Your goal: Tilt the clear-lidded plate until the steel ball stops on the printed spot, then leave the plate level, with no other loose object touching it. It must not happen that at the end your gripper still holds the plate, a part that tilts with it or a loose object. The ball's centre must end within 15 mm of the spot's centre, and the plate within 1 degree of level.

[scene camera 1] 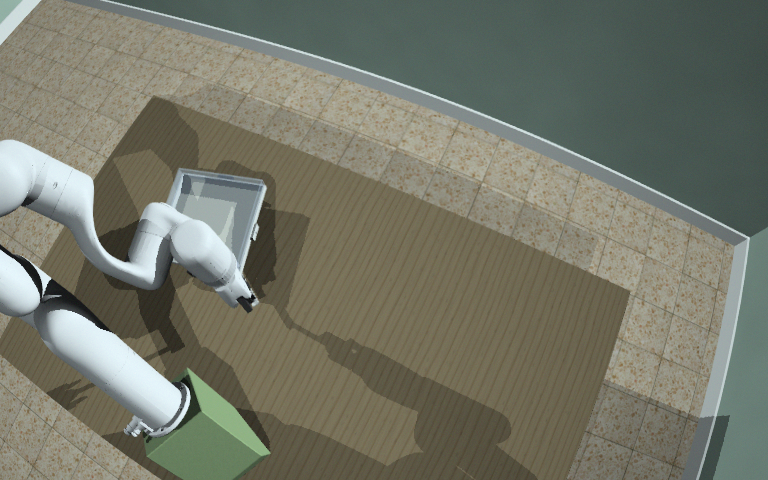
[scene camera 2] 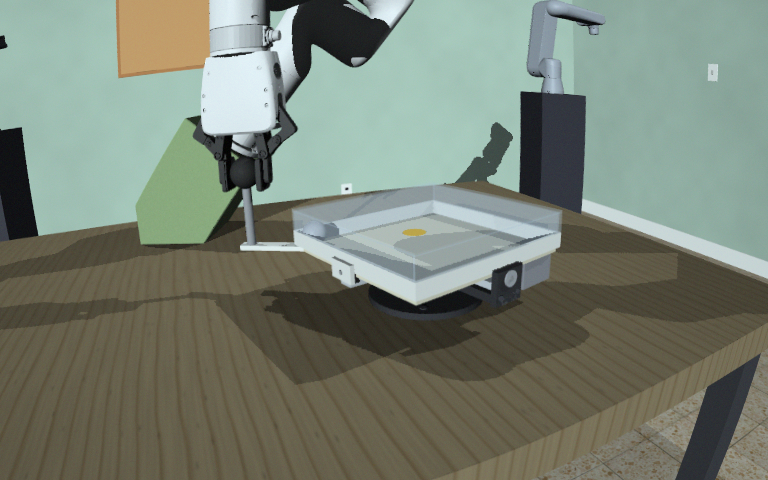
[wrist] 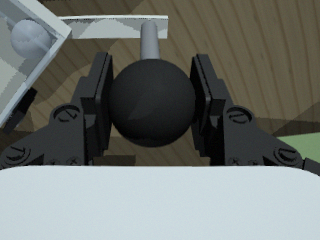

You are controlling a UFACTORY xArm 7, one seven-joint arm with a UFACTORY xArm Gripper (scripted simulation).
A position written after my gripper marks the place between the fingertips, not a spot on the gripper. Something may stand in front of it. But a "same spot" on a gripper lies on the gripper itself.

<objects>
my gripper: scene camera 1 243, 291; scene camera 2; wrist
same spot on my gripper: (scene camera 2: 266, 146) = (wrist: 48, 129)
</objects>
